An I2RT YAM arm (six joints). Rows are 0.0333 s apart.
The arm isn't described. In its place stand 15 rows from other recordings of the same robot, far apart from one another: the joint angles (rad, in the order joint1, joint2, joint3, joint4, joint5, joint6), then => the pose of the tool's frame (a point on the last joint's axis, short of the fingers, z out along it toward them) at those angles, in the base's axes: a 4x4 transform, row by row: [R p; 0 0 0 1], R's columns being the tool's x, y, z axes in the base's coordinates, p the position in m.
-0.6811, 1.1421, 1.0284, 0.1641, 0.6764, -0.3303 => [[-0.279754, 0.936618, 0.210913, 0.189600], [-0.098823, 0.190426, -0.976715, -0.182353], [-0.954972, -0.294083, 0.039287, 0.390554], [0, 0, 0, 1]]
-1.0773, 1.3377, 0.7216, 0.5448, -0.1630, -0.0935 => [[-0.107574, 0.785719, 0.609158, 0.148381], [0.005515, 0.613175, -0.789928, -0.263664], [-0.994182, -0.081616, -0.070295, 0.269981], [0, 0, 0, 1]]
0.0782, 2.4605, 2.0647, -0.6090, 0.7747, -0.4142 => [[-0.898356, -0.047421, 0.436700, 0.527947], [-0.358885, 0.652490, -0.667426, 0.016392], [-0.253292, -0.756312, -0.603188, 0.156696], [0, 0, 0, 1]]
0.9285, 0.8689, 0.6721, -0.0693, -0.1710, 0.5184 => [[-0.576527, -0.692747, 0.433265, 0.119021], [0.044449, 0.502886, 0.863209, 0.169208], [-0.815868, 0.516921, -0.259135, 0.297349], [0, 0, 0, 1]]
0.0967, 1.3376, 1.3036, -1.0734, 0.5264, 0.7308 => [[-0.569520, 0.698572, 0.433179, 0.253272], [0.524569, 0.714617, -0.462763, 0.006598], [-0.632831, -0.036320, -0.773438, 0.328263], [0, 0, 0, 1]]
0.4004, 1.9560, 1.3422, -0.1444, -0.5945, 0.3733 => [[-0.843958, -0.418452, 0.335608, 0.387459], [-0.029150, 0.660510, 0.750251, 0.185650], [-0.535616, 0.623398, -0.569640, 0.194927], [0, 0, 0, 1]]
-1.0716, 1.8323, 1.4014, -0.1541, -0.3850, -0.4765 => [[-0.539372, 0.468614, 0.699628, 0.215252], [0.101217, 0.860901, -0.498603, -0.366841], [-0.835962, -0.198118, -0.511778, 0.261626], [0, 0, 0, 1]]
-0.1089, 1.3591, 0.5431, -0.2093, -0.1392, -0.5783 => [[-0.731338, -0.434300, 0.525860, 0.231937], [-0.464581, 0.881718, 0.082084, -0.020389], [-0.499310, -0.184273, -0.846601, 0.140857], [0, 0, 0, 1]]
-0.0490, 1.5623, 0.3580, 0.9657, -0.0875, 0.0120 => [[-0.236474, -0.033182, 0.971071, 0.267760], [0.023565, 0.998927, 0.039873, -0.010016], [-0.971352, 0.032312, -0.235438, 0.144393], [0, 0, 0, 1]]
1.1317, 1.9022, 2.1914, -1.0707, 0.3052, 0.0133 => [[-0.309682, -0.768578, 0.559809, 0.179834], [-0.629511, 0.606968, 0.485083, 0.357728], [-0.712610, -0.202185, -0.671795, 0.414477], [0, 0, 0, 1]]
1.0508, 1.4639, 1.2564, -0.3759, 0.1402, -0.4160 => [[0.073464, -0.843619, 0.531892, 0.170829], [-0.677001, 0.349436, 0.647738, 0.288350], [-0.732307, -0.407677, -0.545460, 0.324052], [0, 0, 0, 1]]
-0.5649, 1.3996, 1.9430, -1.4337, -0.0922, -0.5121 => [[-0.809516, 0.100329, 0.578461, 0.189749], [-0.064605, 0.964083, -0.257623, -0.116382], [-0.583532, -0.245921, -0.773959, 0.466606], [0, 0, 0, 1]]
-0.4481, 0.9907, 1.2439, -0.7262, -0.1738, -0.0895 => [[-0.434679, 0.250134, 0.865151, 0.178006], [0.111279, 0.968211, -0.224021, -0.078739], [-0.893684, -0.001104, -0.448696, 0.404089], [0, 0, 0, 1]]
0.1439, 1.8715, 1.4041, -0.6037, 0.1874, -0.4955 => [[-0.739200, -0.459248, 0.492621, 0.393024], [-0.579137, 0.806810, -0.116869, 0.050248], [-0.343780, -0.371685, -0.862361, 0.213180], [0, 0, 0, 1]]
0.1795, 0.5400, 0.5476, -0.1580, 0.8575, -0.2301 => [[-0.284682, 0.568903, 0.771561, 0.136944], [-0.203330, 0.750716, -0.628555, -0.002511], [-0.936810, -0.335819, -0.098041, 0.296516], [0, 0, 0, 1]]
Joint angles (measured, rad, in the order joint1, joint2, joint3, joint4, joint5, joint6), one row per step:
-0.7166, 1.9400, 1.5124, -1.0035, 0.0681, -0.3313
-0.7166, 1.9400, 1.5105, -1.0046, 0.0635, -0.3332
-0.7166, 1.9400, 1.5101, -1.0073, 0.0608, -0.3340
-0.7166, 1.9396, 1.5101, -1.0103, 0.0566, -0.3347
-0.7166, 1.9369, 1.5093, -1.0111, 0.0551, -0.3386
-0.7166, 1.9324, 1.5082, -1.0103, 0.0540, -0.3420
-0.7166, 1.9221, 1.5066, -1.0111, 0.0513, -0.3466
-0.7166, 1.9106, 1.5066, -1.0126, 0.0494, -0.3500
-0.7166, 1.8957, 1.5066, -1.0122, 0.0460, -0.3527
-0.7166, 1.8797, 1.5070, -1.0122, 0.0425, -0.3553
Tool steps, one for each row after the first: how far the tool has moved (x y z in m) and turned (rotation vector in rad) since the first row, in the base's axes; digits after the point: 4 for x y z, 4 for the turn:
-0.0002, 0.0004, -0.0005, 0.0053, -0.0005, 0.0025
-0.0004, 0.0007, -0.0007, 0.0093, 0.0002, 0.0037
-0.0006, 0.0010, -0.0006, 0.0141, -0.0005, 0.0049
-0.0009, 0.0014, 0.0002, 0.0143, -0.0017, 0.0090
-0.0012, 0.0017, 0.0015, 0.0121, -0.0052, 0.0125
-0.0022, 0.0027, 0.0047, 0.0086, -0.0122, 0.0175
-0.0031, 0.0036, 0.0087, 0.0031, -0.0205, 0.0212
-0.0041, 0.0046, 0.0140, -0.0048, -0.0337, 0.0245
-0.0053, 0.0058, 0.0197, -0.0134, -0.0479, 0.0278

